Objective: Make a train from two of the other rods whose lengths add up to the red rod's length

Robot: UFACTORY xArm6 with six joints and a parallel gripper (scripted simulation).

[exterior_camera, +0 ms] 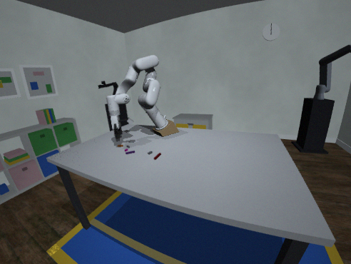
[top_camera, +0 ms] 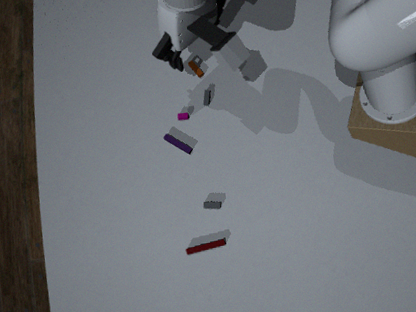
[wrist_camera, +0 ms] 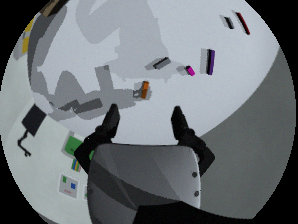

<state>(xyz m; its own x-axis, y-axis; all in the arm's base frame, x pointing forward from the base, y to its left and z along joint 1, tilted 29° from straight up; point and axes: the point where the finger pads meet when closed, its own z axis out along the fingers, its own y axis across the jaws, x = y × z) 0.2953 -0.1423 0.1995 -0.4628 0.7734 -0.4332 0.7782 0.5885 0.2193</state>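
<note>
Right now my hand is 10 mm to the left of the orange rod and 80 mm above it. From my hand the other things lie so: red rod 80 mm ahead, 350 mm to the left, 80 mm below; magenta rod 50 mm ahead, 90 mm to the left, 80 mm below; purple rod 80 mm ahead, 140 mm to the left, 80 mm below.
</note>
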